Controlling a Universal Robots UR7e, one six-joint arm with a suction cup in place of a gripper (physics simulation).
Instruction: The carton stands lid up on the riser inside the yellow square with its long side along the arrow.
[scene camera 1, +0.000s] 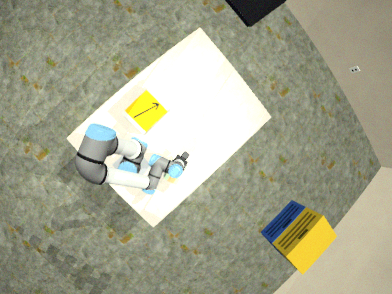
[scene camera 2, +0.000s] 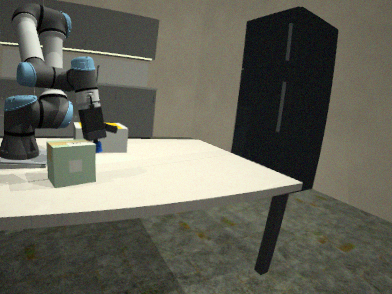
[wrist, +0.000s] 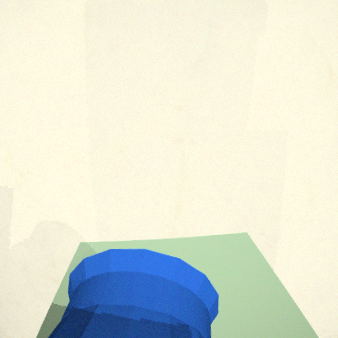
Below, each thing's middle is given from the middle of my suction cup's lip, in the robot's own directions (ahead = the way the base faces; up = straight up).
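The riser (scene camera 1: 148, 108) is 390 mm to the left of my suction cup, 100 mm ahead of it and 40 mm below it. As for the carton (scene camera 2: 69, 162), my suction cup is 30 mm above it, 30 mm to the left of it and 90 mm past it.
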